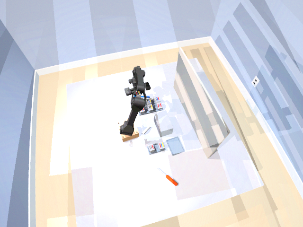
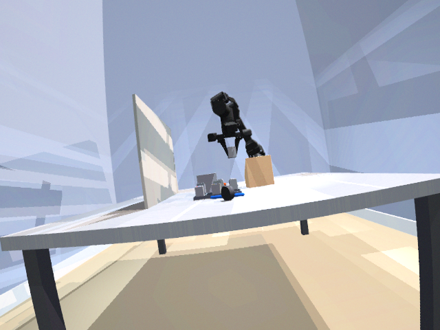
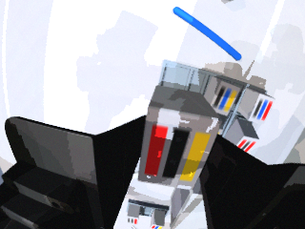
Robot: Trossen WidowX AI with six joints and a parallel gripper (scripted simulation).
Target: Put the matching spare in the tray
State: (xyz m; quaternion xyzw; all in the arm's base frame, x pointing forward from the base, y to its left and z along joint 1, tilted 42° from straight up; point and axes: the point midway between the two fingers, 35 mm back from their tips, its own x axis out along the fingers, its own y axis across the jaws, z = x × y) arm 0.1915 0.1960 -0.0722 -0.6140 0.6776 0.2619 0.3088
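The tray lies 430 mm to the right of my gripper tip, 160 mm below it and 110 mm ahead of it. From my gripper tip the other things lie so: blue pen (160 mm below, 90 mm to the left, 60 mm ahead); grey spare block (20 mm above); black tape roll (170 mm to the left, 140 mm below, 70 mm ahead).
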